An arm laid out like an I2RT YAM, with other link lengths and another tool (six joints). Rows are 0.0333 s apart.
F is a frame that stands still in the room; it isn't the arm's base.
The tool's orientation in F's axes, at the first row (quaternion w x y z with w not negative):
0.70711 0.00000 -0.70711 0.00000
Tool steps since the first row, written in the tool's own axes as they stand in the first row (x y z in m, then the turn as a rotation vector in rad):
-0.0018 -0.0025 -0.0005 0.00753 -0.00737 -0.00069
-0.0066 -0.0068 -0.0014 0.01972 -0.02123 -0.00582
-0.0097 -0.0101 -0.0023 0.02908 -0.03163 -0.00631
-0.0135 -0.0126 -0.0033 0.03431 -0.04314 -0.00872
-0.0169 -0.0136 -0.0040 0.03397 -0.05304 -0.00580
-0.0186 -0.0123 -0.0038 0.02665 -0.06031 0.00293
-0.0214 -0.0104 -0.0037 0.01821 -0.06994 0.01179
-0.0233 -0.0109 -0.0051 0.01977 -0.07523 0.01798
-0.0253 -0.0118 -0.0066 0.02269 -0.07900 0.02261
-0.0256 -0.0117 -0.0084 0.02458 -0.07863 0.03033
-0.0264 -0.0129 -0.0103 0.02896 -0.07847 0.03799
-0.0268 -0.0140 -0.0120 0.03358 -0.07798 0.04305
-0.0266 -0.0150 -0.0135 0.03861 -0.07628 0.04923
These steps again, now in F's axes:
0.0005 -0.0025 -0.0018 0.00069 -0.00737 0.00753
0.0014 -0.0068 -0.0066 0.00582 -0.02123 0.01972
0.0023 -0.0101 -0.0097 0.00631 -0.03163 0.02908
0.0033 -0.0126 -0.0135 0.00872 -0.04314 0.03431
0.0040 -0.0136 -0.0169 0.00580 -0.05304 0.03397
0.0038 -0.0123 -0.0186 -0.00293 -0.06031 0.02665
0.0037 -0.0104 -0.0214 -0.01179 -0.06994 0.01821
0.0051 -0.0109 -0.0233 -0.01798 -0.07523 0.01977
0.0066 -0.0118 -0.0253 -0.02261 -0.07900 0.02269
0.0084 -0.0117 -0.0256 -0.03033 -0.07863 0.02458
0.0103 -0.0129 -0.0264 -0.03799 -0.07847 0.02896
0.0120 -0.0140 -0.0268 -0.04305 -0.07798 0.03358
0.0135 -0.0150 -0.0266 -0.04923 -0.07628 0.03861

